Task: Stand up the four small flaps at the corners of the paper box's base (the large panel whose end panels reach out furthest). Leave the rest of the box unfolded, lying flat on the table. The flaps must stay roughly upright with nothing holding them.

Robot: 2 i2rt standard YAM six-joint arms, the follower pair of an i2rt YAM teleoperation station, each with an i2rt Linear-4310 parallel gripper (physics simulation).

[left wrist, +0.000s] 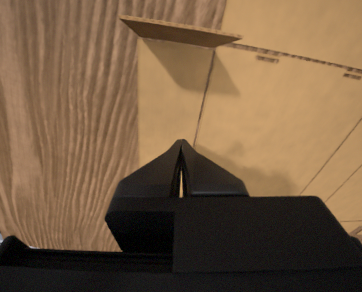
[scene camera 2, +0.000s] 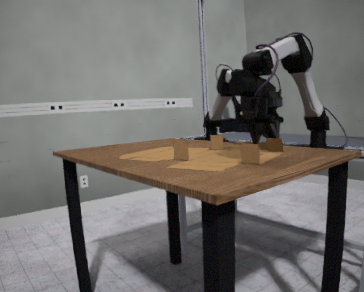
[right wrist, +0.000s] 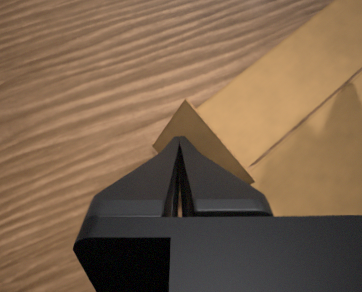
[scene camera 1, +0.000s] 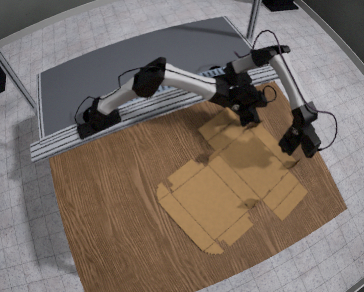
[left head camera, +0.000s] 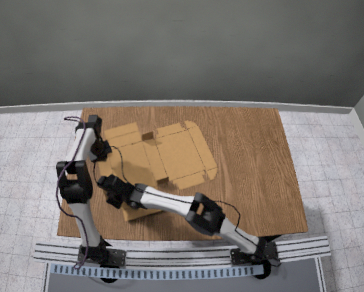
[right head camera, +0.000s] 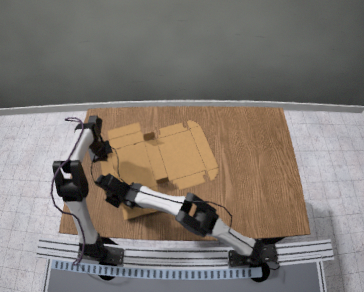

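Pixels of known places: left gripper, fingertip midpoint: [left wrist: 181, 145] [scene camera 1: 282, 152] [left head camera: 105, 160] [right head camera: 107, 160]; right gripper, fingertip midpoint: [scene camera 2: 278, 144] [right wrist: 179, 145] [scene camera 1: 258, 121] [left head camera: 107, 194]; left arm's base, origin of the base link: [scene camera 1: 231, 81] [left head camera: 101, 255] [right head camera: 100, 253]; right arm's base, origin of the base link: [scene camera 1: 99, 124] [left head camera: 254, 253] [right head camera: 252, 255].
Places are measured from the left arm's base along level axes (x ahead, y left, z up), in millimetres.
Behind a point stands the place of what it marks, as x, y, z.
Note:
The paper box's base [left head camera: 131, 159] @[451, -71, 15] [scene camera 1: 262, 179] @[482, -74, 14] lies flat. Its far-right flap [left head camera: 148, 135] @[566, -141, 50] [right head camera: 149, 136] @[565, -138, 44] [scene camera 1: 249, 203] @[552, -159, 14] [scene camera 2: 181, 150] @[565, -134, 45] and near-right flap [left head camera: 162, 180] @[338, -227, 52] [right head camera: 162, 180] @[339, -229, 48] [scene camera 2: 216, 142] @[340, -229, 44] stand roughly upright. The far-left flap [scene camera 2: 250, 153] @[481, 82, 44] [left wrist: 182, 34] @[482, 80, 54] also stands, as does the near-left flap [scene camera 2: 274, 145] @[266, -8, 39] [right wrist: 183, 117] @[265, 17, 56]. My left gripper [left wrist: 181, 145] @[417, 43, 48] is shut and empty above the base's left part, apart from the far-left flap. My right gripper [right wrist: 179, 145] @[259, 4, 44] is shut and empty at the near-left flap, overlapping it in the right wrist view; contact is unclear.
The rest of the box [left head camera: 177, 156] @[481, -284, 15] [right head camera: 182, 156] @[483, -303, 14] [scene camera 1: 205, 197] @[472, -305, 15], with its side panels, lies flat on the wooden table [left head camera: 250, 175] @[400, -627, 13] [scene camera 1: 115, 200] @[388, -622, 13]. The right arm [left head camera: 167, 198] @[166, -265, 303] reaches low across the near part of the table, and its gripper sits close to the left one.

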